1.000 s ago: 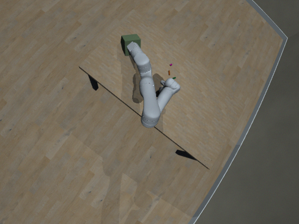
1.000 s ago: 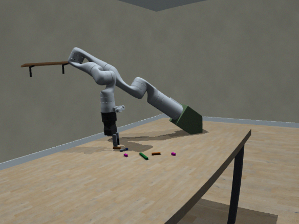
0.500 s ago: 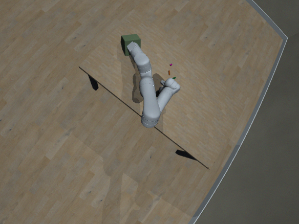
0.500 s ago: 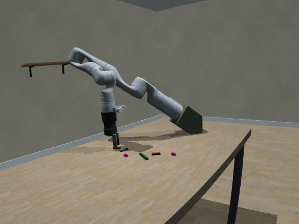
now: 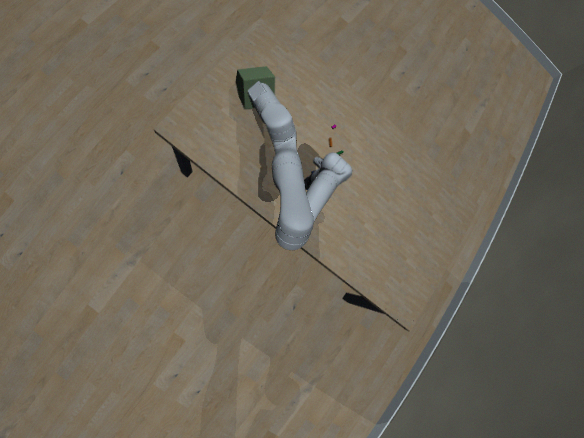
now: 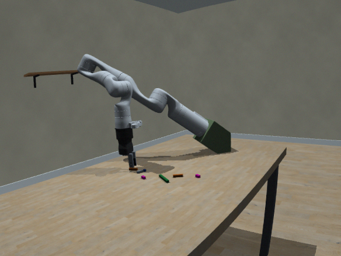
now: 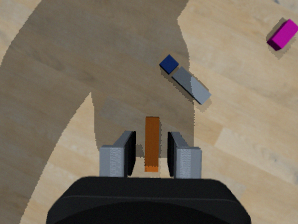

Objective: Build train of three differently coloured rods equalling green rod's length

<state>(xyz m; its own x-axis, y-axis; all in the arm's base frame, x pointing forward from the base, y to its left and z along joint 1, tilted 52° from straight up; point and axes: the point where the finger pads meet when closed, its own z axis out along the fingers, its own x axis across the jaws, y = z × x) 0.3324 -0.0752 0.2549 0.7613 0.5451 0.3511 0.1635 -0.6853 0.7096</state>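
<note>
The grey rod lies 2 cm ahead of my hand, 5 cm to the left of it and 3 cm below it. Round my hand: blue rod 6 cm to the left, 3 cm below; green rod 6 cm ahead, 19 cm to the left, 3 cm below.
</note>
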